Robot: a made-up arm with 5 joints.
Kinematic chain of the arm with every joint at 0, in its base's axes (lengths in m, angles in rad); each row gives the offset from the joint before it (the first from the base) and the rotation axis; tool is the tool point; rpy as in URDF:
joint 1: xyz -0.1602 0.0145 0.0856 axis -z
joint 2: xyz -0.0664 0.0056 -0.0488 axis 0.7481 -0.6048 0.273
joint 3: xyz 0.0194 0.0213 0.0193 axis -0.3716 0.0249 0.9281
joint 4: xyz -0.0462 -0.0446 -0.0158 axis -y
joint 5: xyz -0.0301 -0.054 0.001 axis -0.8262 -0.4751 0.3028
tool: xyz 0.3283 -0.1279 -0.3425 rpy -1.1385 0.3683 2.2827
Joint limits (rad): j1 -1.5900..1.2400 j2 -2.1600..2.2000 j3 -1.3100..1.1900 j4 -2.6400..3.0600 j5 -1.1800..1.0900
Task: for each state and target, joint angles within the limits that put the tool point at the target. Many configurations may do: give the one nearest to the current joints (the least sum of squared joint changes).
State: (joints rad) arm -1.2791 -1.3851 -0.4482 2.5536 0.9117
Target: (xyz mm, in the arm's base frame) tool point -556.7 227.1 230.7
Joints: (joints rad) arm -1.4109 -1.9034 -0.4551 2.2409 0.7859
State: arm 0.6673 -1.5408 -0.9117 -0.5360 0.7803
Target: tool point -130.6 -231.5 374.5
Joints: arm 0.3929 -1.8651 -0.7469 0.1090 1.0900
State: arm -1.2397 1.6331 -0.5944 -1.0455 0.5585
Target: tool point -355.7 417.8 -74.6
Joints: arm -0.9452 1.6952 -0.5084 -0.9876 0.5885
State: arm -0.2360 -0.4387 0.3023 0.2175 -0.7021
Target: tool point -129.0 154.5 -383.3
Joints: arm -0.1915 0.1654 0.0446 0.0335 -0.9877
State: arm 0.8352 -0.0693 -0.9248 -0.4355 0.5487
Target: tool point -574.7 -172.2 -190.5
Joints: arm 0.4871 -0.7538 -0.8280 -0.5538 0.4796
